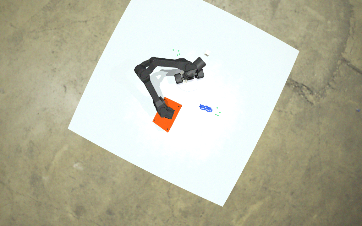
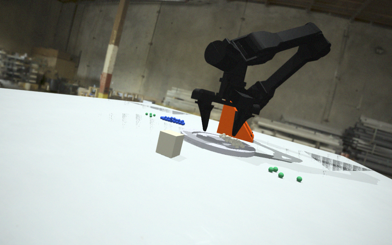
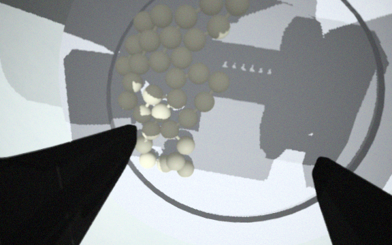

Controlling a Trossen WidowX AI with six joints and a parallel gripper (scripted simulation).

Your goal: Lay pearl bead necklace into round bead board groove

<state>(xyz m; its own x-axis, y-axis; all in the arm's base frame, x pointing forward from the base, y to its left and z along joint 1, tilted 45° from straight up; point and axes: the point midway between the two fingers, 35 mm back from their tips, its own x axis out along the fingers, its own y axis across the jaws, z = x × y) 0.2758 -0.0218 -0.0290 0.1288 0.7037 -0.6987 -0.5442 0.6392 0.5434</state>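
Right now the round bead board is 10 mm ahead of my gripper tip and 20 mm below it. Also, from my gripper tip: cream cube: 210 mm ahead, 70 mm to the right, 10 mm below.
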